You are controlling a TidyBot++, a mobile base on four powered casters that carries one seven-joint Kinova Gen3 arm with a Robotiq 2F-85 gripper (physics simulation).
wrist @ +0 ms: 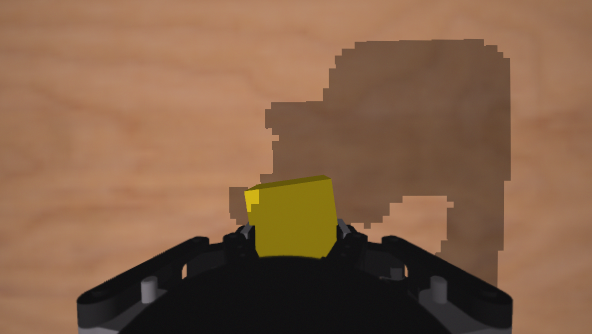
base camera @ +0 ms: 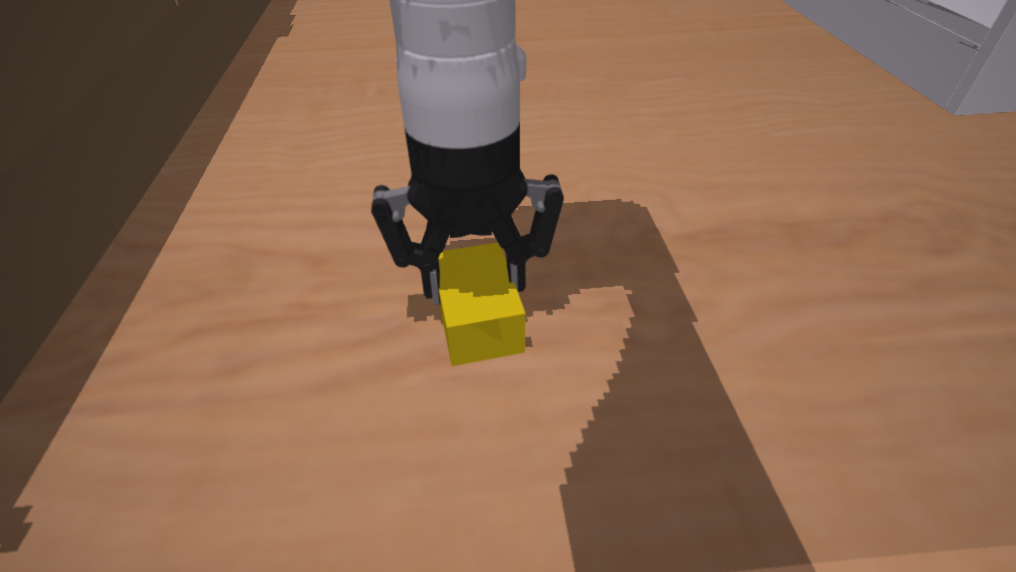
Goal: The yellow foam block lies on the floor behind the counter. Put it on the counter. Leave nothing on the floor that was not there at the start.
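Places are measured from the arm's base along level axes (x ahead, y right, z down), in centimetres.
Pixels of known places: gripper, between the fingertips: (wrist: 296, 231) (base camera: 475, 295).
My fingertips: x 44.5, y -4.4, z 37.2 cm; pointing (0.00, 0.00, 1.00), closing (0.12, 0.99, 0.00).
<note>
Behind a point stands the place of what it marks.
The yellow foam block (base camera: 484, 306) @[x 41.1, y -3.3, z 35.1 cm] (wrist: 294, 210) @[x 46.6, y -4.7, z 35.1 cm] lies on the wooden floor (base camera: 248, 426) @[x 33.1, y -20.0, z 39.6 cm] (wrist: 125, 125) @[x 51.4, y -20.8, z 39.6 cm], turned slightly relative to the fingers. My gripper (base camera: 476, 289) @[x 44.5, y -4.4, z 37.2 cm] (wrist: 296, 231) @[x 44.5, y -4.4, z 37.2 cm] points down over the block's far part in the base view and is shut on it, with one finger at each side. The block's near part sticks out past the fingers in the base view. In the wrist view its lower part is hidden by the gripper body. I cannot tell for certain which surface in view belongs to the counter.
A tall dark brown panel (base camera: 85, 106) @[x 61.3, y -42.4, z 28.9 cm] runs along the left side of the base view. A light grey structure (base camera: 917, 56) @[x 92.0, y 53.5, z 35.9 cm] stands at the top right. The arm's shadow (base camera: 682, 426) @[x 33.7, y 11.1, z 39.6 cm] (wrist: 425, 115) @[x 55.3, y 5.9, z 39.6 cm] falls on the floor to the right of the block.
</note>
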